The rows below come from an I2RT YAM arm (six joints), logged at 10 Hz.
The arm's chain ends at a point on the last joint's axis. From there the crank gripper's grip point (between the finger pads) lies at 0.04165 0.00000 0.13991 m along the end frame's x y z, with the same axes.
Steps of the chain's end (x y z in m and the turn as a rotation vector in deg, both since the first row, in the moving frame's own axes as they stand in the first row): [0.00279 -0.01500 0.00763 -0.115 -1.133 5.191]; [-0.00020 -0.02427 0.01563 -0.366 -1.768 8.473]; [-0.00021 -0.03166 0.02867 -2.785 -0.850 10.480]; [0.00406 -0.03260 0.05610 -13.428 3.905 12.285]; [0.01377 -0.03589 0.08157 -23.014 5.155 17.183]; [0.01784 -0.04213 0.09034 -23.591 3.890 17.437]
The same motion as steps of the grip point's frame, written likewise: [-0.00016 -0.01108 0.00842 -0.115 -1.133 5.191]; [-0.00504 -0.01756 0.01682 -0.366 -1.768 8.473]; [-0.00359 -0.01750 0.02892 -2.785 -0.850 10.480]; [0.00890 0.00907 0.04814 -13.428 3.905 12.285]; [0.01558 0.03098 0.06393 -23.014 5.155 17.183]; [0.01637 0.02591 0.07317 -23.591 3.890 17.437]
